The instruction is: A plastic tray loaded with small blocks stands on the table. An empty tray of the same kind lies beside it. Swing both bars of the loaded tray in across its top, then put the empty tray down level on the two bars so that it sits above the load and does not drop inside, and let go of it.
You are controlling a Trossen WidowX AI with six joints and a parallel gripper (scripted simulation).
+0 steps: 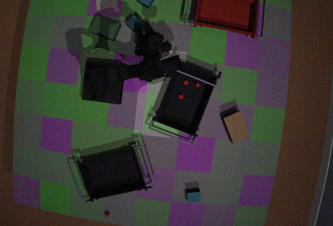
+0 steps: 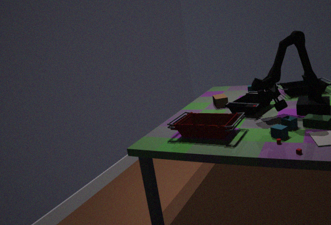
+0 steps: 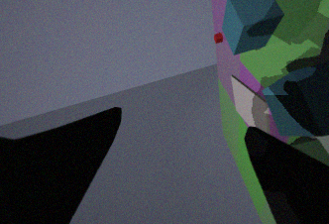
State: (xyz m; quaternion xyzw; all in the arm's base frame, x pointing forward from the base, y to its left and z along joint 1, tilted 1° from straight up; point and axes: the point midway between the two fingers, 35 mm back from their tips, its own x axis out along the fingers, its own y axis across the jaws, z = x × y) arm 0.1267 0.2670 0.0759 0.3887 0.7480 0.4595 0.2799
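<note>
Now: the black tray 60 mm ahead of my gripper tip, 650 mm to the right of it and 90 mm below it. Round my gripper tip: green box 180 mm behind, 40 mm to the right, 110 mm below; then tan box 500 mm ahead, 270 mm to the right, 100 mm below; then white sheet 240 mm behind, 120 mm to the left, 130 mm below.
</note>
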